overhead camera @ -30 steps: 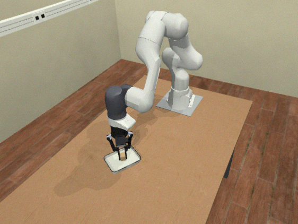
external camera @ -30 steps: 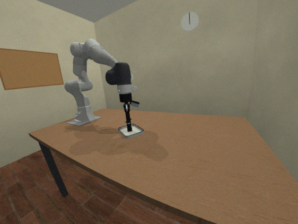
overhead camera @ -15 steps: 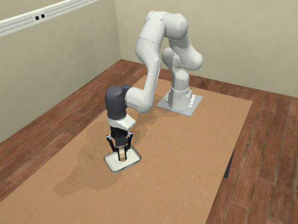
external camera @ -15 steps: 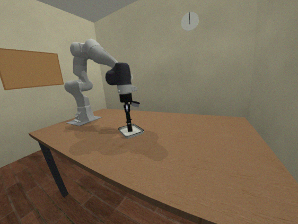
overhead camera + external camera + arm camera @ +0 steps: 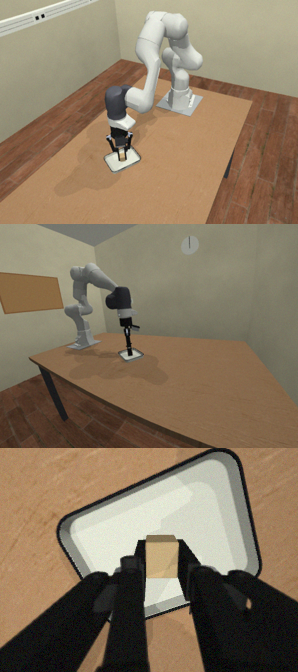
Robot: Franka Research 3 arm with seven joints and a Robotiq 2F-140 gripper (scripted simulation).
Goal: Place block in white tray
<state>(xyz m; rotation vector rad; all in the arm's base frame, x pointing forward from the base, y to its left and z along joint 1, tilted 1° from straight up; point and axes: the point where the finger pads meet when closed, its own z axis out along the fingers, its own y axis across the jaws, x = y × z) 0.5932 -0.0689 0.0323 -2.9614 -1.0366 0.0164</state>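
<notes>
Now: the tan wooden block 20 mm below my hand. Round my hand: white tray: 30 mm below.
</notes>
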